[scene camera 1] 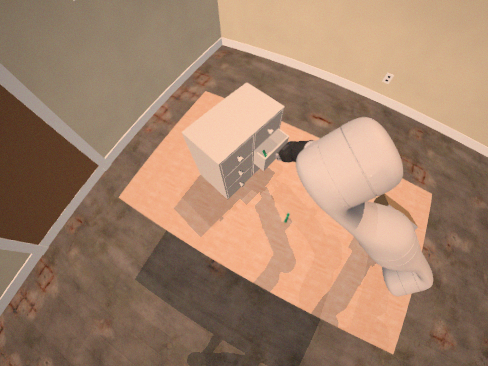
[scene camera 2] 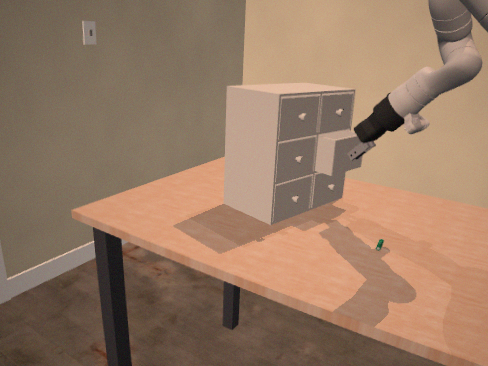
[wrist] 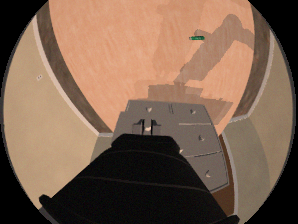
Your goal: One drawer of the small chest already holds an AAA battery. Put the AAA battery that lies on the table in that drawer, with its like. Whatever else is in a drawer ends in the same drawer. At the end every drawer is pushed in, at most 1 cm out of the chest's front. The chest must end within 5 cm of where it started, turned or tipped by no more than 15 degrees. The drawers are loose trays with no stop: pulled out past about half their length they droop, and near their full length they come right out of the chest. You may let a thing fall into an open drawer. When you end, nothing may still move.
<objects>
drawer: scene camera 1 272,145; scene camera 2; wrist
same spot on drawer: (wrist: 170,126) = (scene camera 2: 337,160)
</objects>
